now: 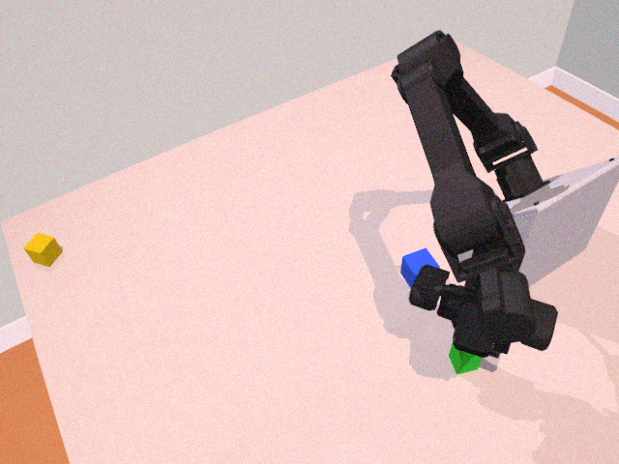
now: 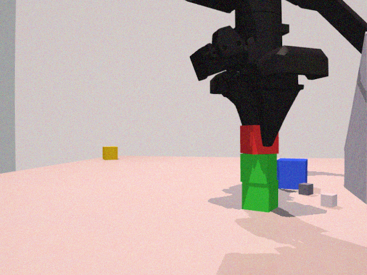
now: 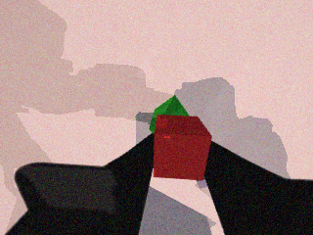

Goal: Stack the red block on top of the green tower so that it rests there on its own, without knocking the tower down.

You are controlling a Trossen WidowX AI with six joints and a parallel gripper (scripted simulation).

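Now: the red block 10 mm above my gripper tip. The rest, counted from my gripper tip: blue block: 170 mm to the right, 50 mm below, 50 mm behind; small white cube: 90 mm behind, 70 mm below, 30 mm to the right; small dark grey cube: 110 mm to the right, 70 mm below, 60 mm behind.
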